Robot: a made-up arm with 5 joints.
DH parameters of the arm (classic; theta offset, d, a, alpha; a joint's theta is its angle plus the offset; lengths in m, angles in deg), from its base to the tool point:
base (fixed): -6.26 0 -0.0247 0
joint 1: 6.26 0.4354 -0.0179 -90
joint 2: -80.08 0 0.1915 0
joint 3: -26.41 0 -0.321 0
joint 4: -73.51 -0.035 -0.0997 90
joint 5: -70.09 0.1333 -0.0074 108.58
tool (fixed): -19.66 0.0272 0 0
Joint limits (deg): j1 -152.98..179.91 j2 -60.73..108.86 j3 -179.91..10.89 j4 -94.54..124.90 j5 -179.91..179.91
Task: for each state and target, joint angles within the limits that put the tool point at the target. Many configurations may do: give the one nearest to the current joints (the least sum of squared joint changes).
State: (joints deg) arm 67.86 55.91 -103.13 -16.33 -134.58
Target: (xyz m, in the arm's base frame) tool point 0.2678 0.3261 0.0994
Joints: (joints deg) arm 49.90 69.59 -79.25 -13.42 -136.63
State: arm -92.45 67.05 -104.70 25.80 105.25
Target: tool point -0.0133 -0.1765 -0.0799
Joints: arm -66.91 93.28 -81.37 33.20 107.72
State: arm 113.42 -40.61 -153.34 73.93 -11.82
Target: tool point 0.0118 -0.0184 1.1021
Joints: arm 106.45 -22.33 -149.01 60.70 -17.06
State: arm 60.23 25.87 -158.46 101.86 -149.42
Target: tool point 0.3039 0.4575 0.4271
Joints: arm 56.08 62.17 -145.77 82.70 -146.51
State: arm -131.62 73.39 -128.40 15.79 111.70
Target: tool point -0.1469 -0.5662 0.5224
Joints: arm -96.51 34.47 -107.99 36.96 120.88
